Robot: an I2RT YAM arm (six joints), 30 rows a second.
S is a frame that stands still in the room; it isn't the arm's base.
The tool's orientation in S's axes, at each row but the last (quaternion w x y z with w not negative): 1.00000, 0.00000, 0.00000, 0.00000; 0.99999, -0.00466, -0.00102, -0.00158; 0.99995, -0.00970, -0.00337, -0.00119; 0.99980, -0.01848, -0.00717, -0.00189; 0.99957, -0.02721, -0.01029, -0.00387; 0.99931, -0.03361, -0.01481, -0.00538; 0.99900, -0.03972, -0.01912, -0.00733; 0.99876, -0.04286, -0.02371, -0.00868; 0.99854, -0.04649, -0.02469, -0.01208; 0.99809, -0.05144, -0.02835, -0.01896; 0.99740, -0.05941, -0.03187, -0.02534; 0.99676, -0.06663, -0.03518, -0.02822
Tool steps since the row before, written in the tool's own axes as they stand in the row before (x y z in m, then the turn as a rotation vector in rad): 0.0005, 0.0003, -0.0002, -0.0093, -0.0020, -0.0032; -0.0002, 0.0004, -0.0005, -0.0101, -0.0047, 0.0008; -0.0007, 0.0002, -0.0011, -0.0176, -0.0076, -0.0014; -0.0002, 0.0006, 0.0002, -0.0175, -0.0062, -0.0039; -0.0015, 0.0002, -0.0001, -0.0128, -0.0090, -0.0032; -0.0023, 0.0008, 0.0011, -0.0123, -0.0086, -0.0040; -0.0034, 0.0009, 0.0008, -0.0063, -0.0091, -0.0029; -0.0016, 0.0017, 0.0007, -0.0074, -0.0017, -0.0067; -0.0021, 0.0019, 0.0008, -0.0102, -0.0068, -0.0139; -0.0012, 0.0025, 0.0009, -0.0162, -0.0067, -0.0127; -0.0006, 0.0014, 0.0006, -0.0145, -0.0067, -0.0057; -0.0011, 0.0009, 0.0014, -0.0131, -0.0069, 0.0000
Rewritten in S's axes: 0.0005, 0.0003, -0.0002, -0.0093, -0.0020, -0.0032; -0.0002, 0.0004, -0.0005, -0.0101, -0.0047, 0.0008; -0.0007, 0.0002, -0.0011, -0.0176, -0.0076, -0.0014; -0.0002, 0.0006, 0.0002, -0.0175, -0.0063, -0.0039; -0.0015, 0.0002, -0.0001, -0.0128, -0.0091, -0.0030; -0.0023, 0.0009, 0.0010, -0.0123, -0.0087, -0.0038; -0.0034, 0.0010, 0.0006, -0.0063, -0.0092, -0.0024; -0.0016, 0.0018, 0.0005, -0.0071, -0.0022, -0.0069; -0.0021, 0.0020, 0.0005, -0.0097, -0.0078, -0.0137; -0.0011, 0.0026, 0.0006, -0.0157, -0.0074, -0.0129; -0.0006, 0.0015, 0.0004, -0.0145, -0.0067, -0.0058; -0.0011, 0.0011, 0.0012, -0.0135, -0.0062, -0.0001
